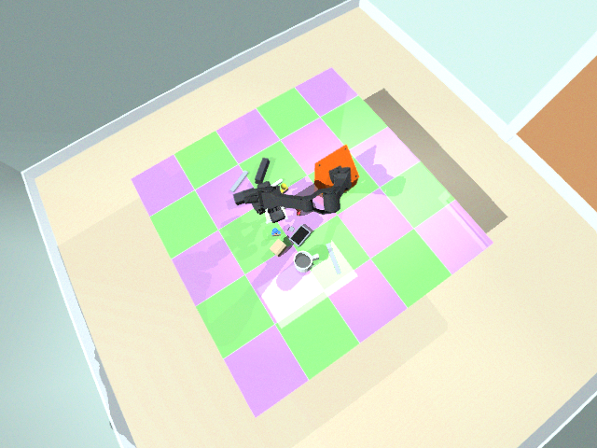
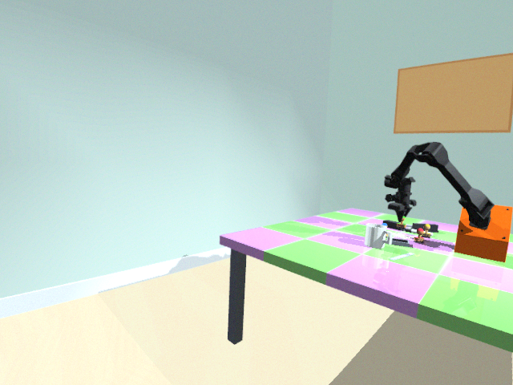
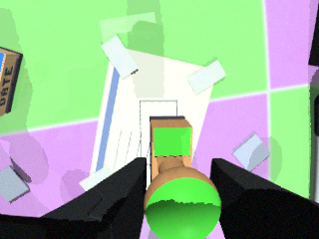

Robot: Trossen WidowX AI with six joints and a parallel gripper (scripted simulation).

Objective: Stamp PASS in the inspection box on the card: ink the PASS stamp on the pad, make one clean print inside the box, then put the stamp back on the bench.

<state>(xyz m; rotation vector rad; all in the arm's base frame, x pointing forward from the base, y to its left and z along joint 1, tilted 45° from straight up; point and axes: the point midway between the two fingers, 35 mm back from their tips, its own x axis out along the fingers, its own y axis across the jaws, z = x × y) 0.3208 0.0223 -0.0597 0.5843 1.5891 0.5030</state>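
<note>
The white card lies 10 mm to the left of my gripper tip and 70 mm below it. From my gripper tip the other things lie so: blue-labelled stamp 40 mm ahead, 100 mm to the left, 50 mm below; red-knobbed stamp 110 mm behind, 60 mm to the left, 50 mm below; dark slab 80 mm ahead, 140 mm to the right, 50 mm below.
</note>
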